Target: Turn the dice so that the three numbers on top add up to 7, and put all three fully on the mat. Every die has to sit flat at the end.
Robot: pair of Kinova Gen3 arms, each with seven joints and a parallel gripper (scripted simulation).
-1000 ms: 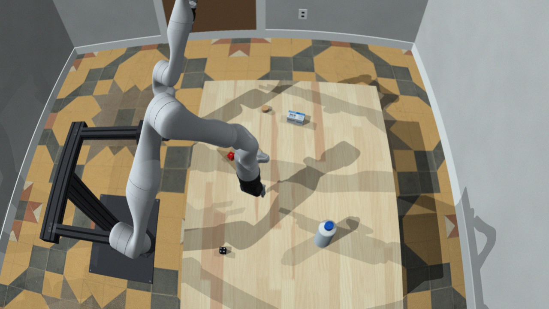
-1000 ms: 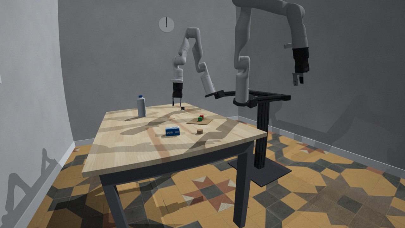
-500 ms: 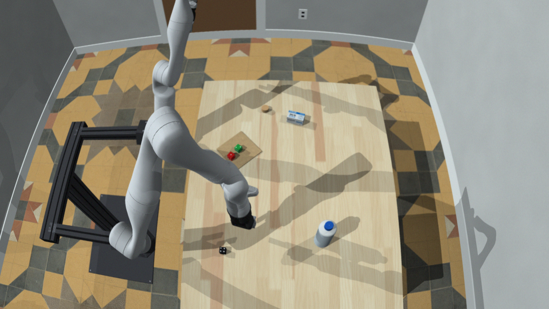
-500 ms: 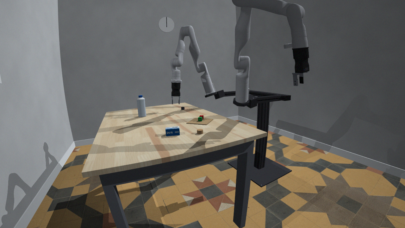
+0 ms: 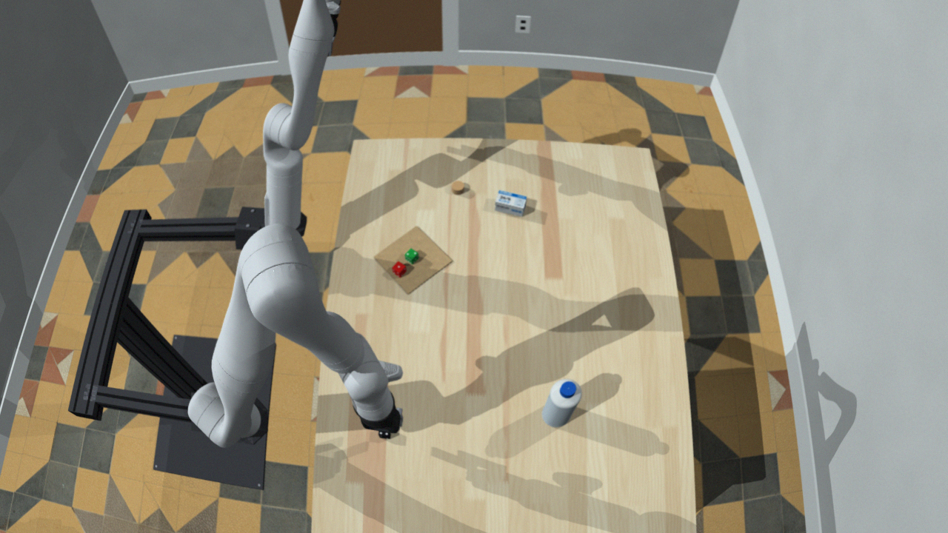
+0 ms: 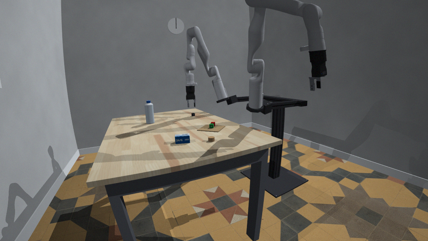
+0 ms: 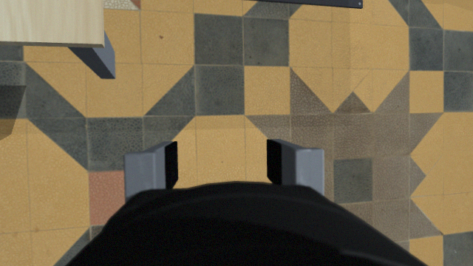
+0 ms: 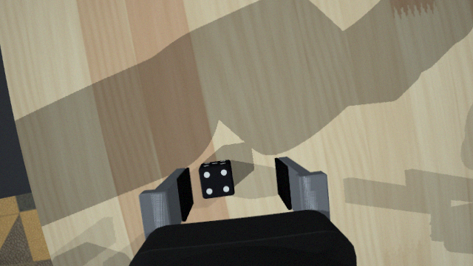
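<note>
The black die is 9 cm below my right hand, 1 cm to the right of it and 1 cm behind it. Round my right hand: green die: 45 cm to the left, 8 cm below; then red die: 41 cm to the left, 8 cm below, 2 cm behind; then white bottle: 37 cm ahead, 7 cm to the left, 2 cm below.
</note>
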